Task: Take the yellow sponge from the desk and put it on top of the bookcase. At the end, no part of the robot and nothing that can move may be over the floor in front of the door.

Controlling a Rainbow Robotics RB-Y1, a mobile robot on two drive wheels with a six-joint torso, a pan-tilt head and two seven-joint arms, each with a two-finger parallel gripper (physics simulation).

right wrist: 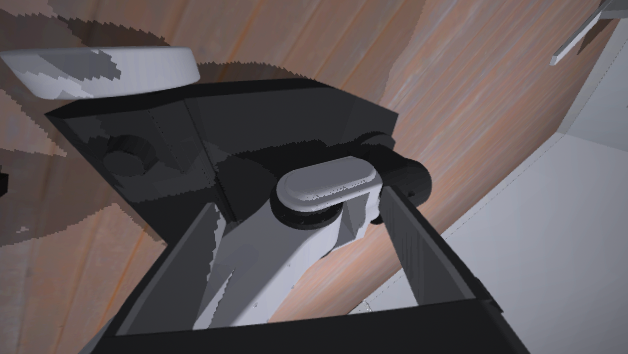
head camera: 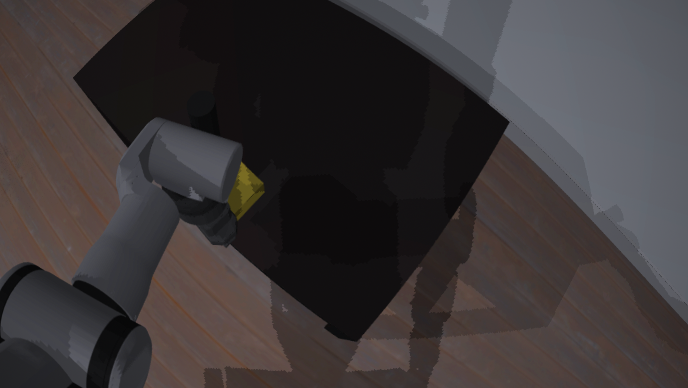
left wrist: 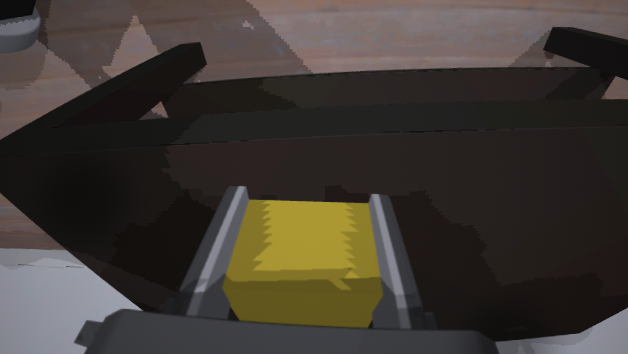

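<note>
The yellow sponge is held between the two fingers of my left gripper. In the head view the sponge shows at the right of the left wrist, over the top of a low black table; the gap below it cannot be told. The arm hides much of the left gripper there. My right gripper is open, with parts of the robot beyond its fingers. I recognise neither a bookcase nor a door in these views.
A pale wall runs along the black table's far long side. Wood floor surrounds its other sides. In the right wrist view, the robot's dark base and a white wheel show beyond the fingers.
</note>
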